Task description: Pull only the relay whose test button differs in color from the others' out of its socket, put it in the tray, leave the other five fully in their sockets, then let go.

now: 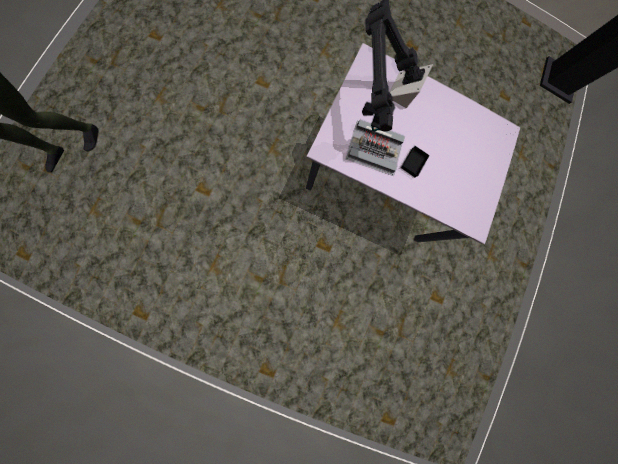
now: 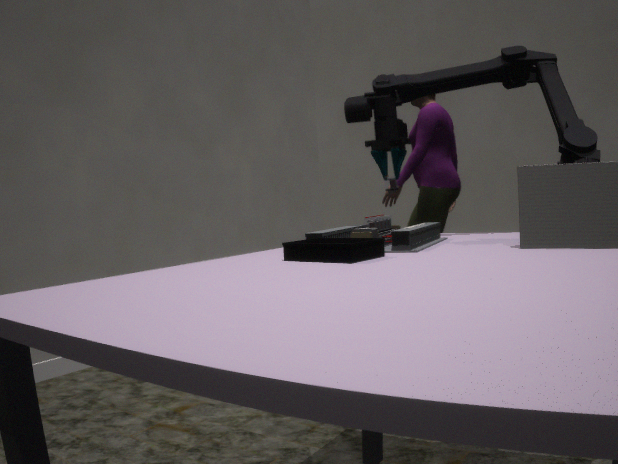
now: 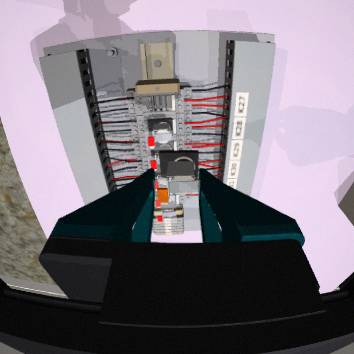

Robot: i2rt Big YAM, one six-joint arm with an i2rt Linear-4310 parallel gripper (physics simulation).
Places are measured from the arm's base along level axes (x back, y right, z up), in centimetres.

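Pixels of known places: gripper, fingertip midpoint: [image 1: 373, 128] [image 2: 391, 179] [image 3: 176, 176]; arm's base at its link origin: [image 1: 413, 77] [image 2: 585, 196].
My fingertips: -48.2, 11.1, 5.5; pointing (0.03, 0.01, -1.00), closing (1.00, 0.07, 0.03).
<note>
Ahead of a thing's pixels: the offset from my fingertips to its middle, as dx, dy, dz. "pt": to the spot under its first point. Level surfaces: height alone.
My gripper [image 2: 391, 178] [image 3: 176, 176] is shut on the relay with the orange test button. The held relay @(+0.2, -0.6, -1.0) [image 2: 393, 184] [image 3: 179, 166] has a dark end with a ring shape and hangs in the air above the socket row. Its orange button @(-0.8, -0.7, +1.0) [image 3: 162, 195] shows near the left finger. Relays with red buttons, one of them at the red button @(-2.2, -1.9, -8.6) [image 3: 151, 141], stand in the row below; the fingers and held relay partly hide them. An open socket @(pt -1.2, +0.9, -12.3) [image 3: 162, 103] shows beside the tan end stop @(-1.9, +2.8, -12.9) [image 3: 157, 87]. The black tray @(pt +1.6, -38.8, -13.3) [image 1: 422, 165] [image 2: 320, 252] stands beside the panel.
The grey panel @(-0.7, -7.5, -14.9) [image 1: 381, 161] [image 3: 190, 42] has raised wire ducts on both sides, one with labels K27 to K30 @(pt +7.7, -3.7, -11.1) [image 3: 235, 150]. Red and black wires run to the sockets. The arm's base block [image 2: 565, 205] stands on the pink table @(dz -15.5) [image 1: 460, 150]. A person [image 2: 437, 150] stands behind.
</note>
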